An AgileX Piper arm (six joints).
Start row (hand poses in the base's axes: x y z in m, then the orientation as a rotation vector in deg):
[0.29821 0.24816 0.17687 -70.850 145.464 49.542]
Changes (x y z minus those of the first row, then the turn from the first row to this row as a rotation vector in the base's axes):
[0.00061 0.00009 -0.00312 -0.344 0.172 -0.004]
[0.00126 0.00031 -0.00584 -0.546 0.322 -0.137]
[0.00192 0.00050 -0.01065 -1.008 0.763 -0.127]
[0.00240 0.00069 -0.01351 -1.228 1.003 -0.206]
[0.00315 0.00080 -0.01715 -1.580 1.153 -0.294]
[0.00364 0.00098 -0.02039 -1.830 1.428 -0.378]
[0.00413 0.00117 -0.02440 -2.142 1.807 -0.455]
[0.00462 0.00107 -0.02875 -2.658 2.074 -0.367]
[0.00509 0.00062 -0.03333 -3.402 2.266 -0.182]
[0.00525 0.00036 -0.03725 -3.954 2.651 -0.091]
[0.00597 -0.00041 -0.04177 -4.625 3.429 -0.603]
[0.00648 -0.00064 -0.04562 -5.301 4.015 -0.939]
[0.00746 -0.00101 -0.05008 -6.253 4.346 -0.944]
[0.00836 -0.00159 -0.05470 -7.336 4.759 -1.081]
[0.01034 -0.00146 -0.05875 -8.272 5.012 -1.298]
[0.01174 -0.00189 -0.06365 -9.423 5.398 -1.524]
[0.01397 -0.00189 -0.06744 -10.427 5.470 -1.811]
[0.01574 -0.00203 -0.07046 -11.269 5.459 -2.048]
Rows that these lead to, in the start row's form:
[0.29882 0.24825 0.17375 -70.923 145.854 49.284]
[0.29947 0.24847 0.17103 -70.780 146.174 49.145]
[0.30013 0.24866 0.16622 -70.871 146.854 48.973]
[0.30061 0.24885 0.16336 -70.794 147.236 48.898]
[0.30136 0.24896 0.15972 -70.753 147.648 48.589]
[0.30185 0.24914 0.15648 -70.672 148.080 48.505]
[0.30234 0.24933 0.15247 -70.603 148.637 48.435]
[0.30283 0.24923 0.14812 -70.836 149.191 48.063]
[0.30330 0.24878 0.14354 -71.279 149.814 47.372]
[0.30346 0.24852 0.13962 -71.509 150.484 47.049]
[0.30418 0.24775 0.13510 -70.868 151.791 46.774]
[0.30469 0.24752 0.13125 -70.493 152.879 46.366]
[0.30567 0.24715 0.12679 -70.695 153.833 45.473]
[0.30657 0.24657 0.12217 -70.728 154.994 44.447]
[0.30855 0.24670 0.11812 -70.625 155.947 43.443]
[0.30995 0.24627 0.11322 -70.538 157.158 42.267]
[0.31218 0.24627 0.10943 -70.365 158.025 40.994]
[0.31395 0.24613 0.10641 -70.232 158.685 39.862]

